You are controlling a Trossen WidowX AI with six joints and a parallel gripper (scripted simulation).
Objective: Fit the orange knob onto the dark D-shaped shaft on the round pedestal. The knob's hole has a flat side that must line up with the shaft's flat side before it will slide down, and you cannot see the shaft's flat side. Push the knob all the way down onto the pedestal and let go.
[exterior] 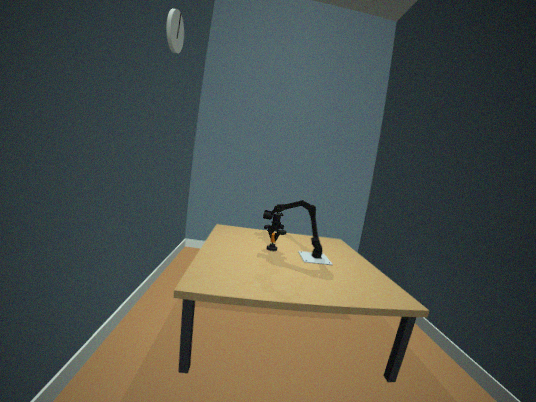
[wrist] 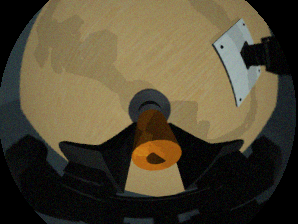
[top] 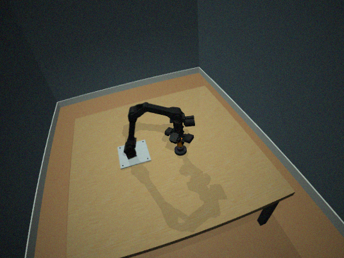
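The orange knob lies 2 cm above my gripper tip. The rest, counted from my gripper tip: dark round pedestal (4 cm below).
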